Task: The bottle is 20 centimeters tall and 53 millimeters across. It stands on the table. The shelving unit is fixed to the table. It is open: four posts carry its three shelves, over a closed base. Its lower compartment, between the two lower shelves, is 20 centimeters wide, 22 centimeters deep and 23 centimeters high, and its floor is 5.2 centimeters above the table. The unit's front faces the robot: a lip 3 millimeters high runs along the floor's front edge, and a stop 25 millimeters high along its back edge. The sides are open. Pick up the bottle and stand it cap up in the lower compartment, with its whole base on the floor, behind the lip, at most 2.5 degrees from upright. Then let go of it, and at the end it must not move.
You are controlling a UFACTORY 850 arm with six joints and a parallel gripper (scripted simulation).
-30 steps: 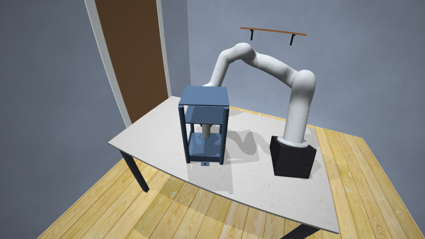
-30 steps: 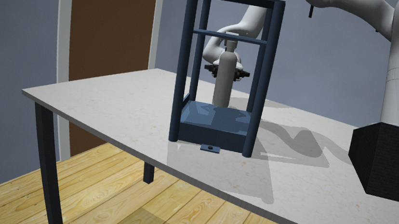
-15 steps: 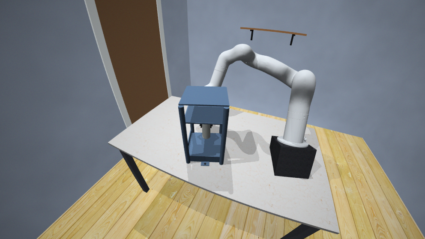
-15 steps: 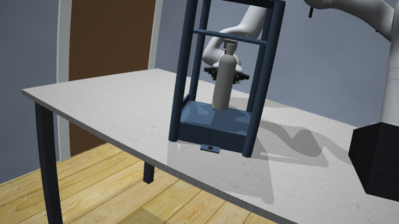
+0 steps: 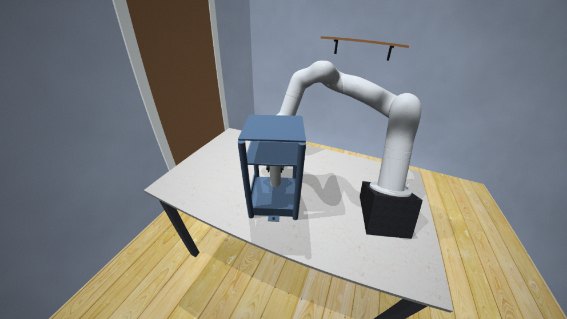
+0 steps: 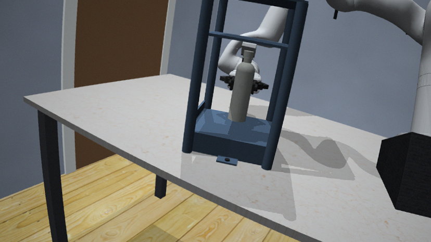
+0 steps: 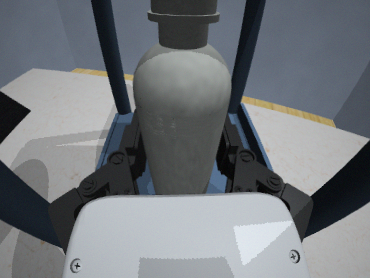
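Right now the shelving unit is 5 cm to the left of my hand, 4 cm above it and 2 cm behind it.
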